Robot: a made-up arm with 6 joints. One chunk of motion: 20 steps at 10 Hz.
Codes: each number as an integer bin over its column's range. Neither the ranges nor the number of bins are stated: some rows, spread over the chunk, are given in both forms.
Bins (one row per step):
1: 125 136 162 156 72 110
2: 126 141 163 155 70 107
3: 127 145 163 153 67 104
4: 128 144 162 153 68 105
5: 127 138 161 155 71 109
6: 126 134 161 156 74 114
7: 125 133 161 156 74 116
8: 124 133 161 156 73 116
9: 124 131 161 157 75 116
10: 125 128 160 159 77 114
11: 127 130 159 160 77 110
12: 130 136 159 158 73 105
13: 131 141 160 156 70 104
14: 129 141 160 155 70 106
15: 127 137 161 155 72 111
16: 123 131 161 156 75 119
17: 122 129 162 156 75 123
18: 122 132 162 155 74 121
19: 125 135 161 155 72 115
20: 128 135 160 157 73 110
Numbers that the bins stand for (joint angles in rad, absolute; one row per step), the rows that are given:
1: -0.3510 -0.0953 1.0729 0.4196 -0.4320 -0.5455
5: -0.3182 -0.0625 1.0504 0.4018 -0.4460 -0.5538
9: -0.3674 -0.1775 1.0504 0.4375 -0.3900 -0.4956
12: -0.2690 -0.0953 1.0053 0.4554 -0.4180 -0.5871
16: -0.3838 -0.1775 1.0504 0.4196 -0.3900 -0.4707
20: -0.3018 -0.1118 1.0278 0.4375 -0.4180 -0.5455
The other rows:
2: -0.3346 -0.0132 1.0955 0.4018 -0.4600 -0.5704
3: -0.3182 0.0525 1.0955 0.3660 -0.5020 -0.5954
4: -0.3018 0.0361 1.0729 0.3660 -0.4880 -0.5871
6: -0.3346 -0.1282 1.0504 0.4196 -0.4040 -0.5122
7: -0.3510 -0.1446 1.0504 0.4196 -0.4040 -0.4956
8: -0.3674 -0.1446 1.0504 0.4196 -0.4180 -0.4956
10: -0.3510 -0.2268 1.0278 0.4733 -0.3620 -0.5122
11: -0.3182 -0.1939 1.0053 0.4912 -0.3620 -0.5455
13: -0.2526 -0.0132 1.0278 0.4196 -0.4600 -0.5954
14: -0.2854 -0.0132 1.0278 0.4018 -0.4600 -0.5787
15: -0.3182 -0.0789 1.0504 0.4018 -0.4320 -0.5372
17: -0.4002 -0.2104 1.0729 0.4196 -0.3900 -0.4374
18: -0.4002 -0.1611 1.0729 0.4018 -0.4040 -0.4540
19: -0.3510 -0.1118 1.0504 0.4018 -0.4320 -0.5039

